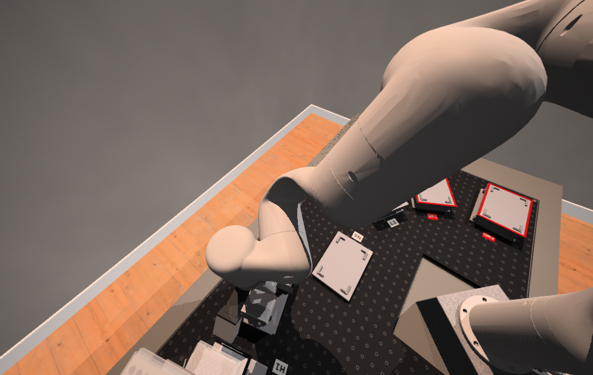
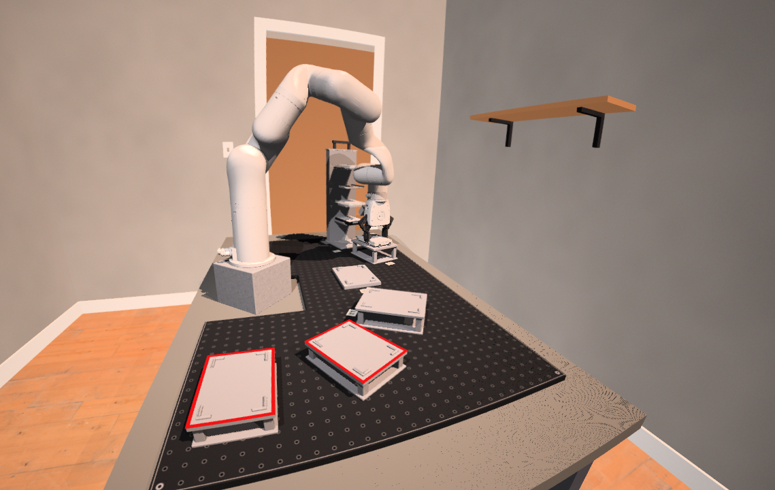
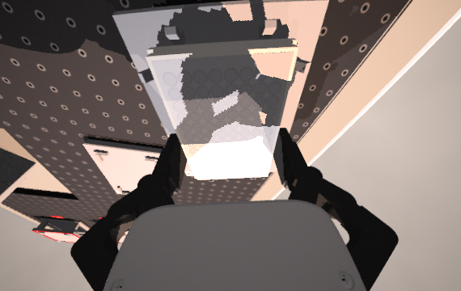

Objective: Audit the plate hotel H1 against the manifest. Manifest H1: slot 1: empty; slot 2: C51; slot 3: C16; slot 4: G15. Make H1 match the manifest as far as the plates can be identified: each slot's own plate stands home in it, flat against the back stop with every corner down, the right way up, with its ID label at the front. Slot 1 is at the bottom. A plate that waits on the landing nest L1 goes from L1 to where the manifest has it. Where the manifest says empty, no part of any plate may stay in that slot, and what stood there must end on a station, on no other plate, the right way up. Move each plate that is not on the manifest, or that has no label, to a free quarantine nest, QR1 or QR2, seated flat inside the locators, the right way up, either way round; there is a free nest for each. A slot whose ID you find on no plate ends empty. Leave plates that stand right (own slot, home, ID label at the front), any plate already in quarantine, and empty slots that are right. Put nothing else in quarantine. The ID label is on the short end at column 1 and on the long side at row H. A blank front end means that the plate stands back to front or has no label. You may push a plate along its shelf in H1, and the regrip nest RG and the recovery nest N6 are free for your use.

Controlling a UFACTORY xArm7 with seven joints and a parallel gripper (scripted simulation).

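Now: the regrip nest RG 1 cm to the left of my hand and 3 cm below it. The rest, counted from my hand: H1 tag 14 cm behind, 11 cm to the left, 8 cm below; white well plate 1 cm to the left, 1 cm below; RG label 3 cm ahead, 9 cm to the right, 8 cm below.
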